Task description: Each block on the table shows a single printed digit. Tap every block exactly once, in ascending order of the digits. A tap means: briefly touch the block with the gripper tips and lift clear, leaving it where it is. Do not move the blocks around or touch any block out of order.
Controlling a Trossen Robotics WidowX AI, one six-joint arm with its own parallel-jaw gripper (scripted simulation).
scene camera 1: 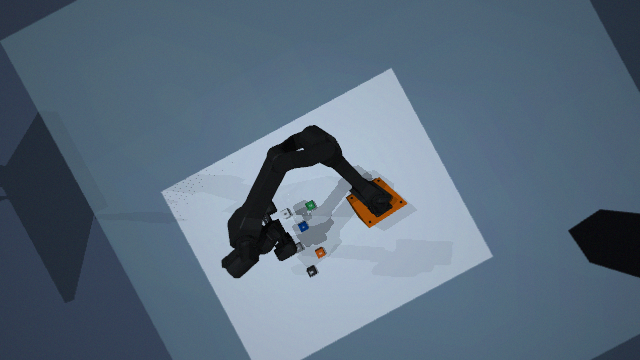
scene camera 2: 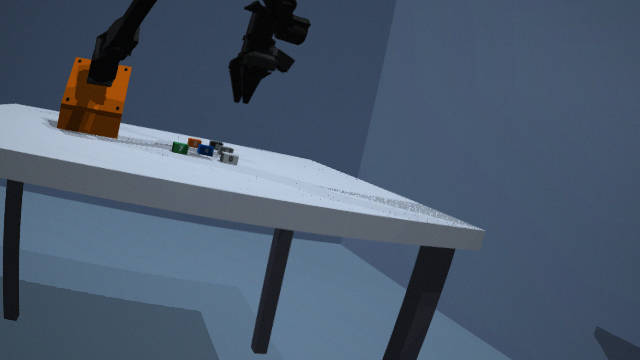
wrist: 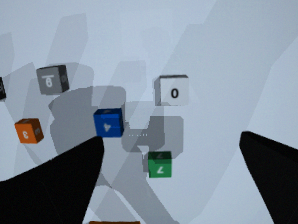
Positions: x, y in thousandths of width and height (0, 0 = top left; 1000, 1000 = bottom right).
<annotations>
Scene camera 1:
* my gripper: 438, 618
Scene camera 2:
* my gripper: 376, 288
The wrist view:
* my gripper: 579, 632
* blue block: 364, 547
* grey block: 183, 355
</annotations>
